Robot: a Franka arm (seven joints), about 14 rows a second.
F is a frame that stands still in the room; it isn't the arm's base.
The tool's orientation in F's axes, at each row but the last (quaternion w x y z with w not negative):
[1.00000 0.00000 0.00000 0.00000]
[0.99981 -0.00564 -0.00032 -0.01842]
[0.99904 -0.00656 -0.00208 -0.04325]
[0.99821 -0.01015 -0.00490 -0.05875]
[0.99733 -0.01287 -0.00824 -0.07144]
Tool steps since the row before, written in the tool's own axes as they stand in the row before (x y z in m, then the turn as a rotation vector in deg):
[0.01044 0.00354 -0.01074 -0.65 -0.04 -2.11]
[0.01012 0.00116 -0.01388 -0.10 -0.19 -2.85]
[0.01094 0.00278 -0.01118 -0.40 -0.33 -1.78]
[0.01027 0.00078 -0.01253 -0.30 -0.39 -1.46]
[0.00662 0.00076 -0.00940 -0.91 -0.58 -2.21]
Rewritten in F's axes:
[0.01044 0.00354 -0.01074 -0.65 -0.04 -2.11]
[0.01016 0.00063 -0.01388 -0.11 -0.22 -2.85]
[0.01118 0.00168 -0.01116 -0.42 -0.32 -1.78]
[0.01040 -0.00069 -0.01243 -0.33 -0.38 -1.46]
[0.00680 -0.00044 -0.00929 -0.95 -0.50 -2.21]

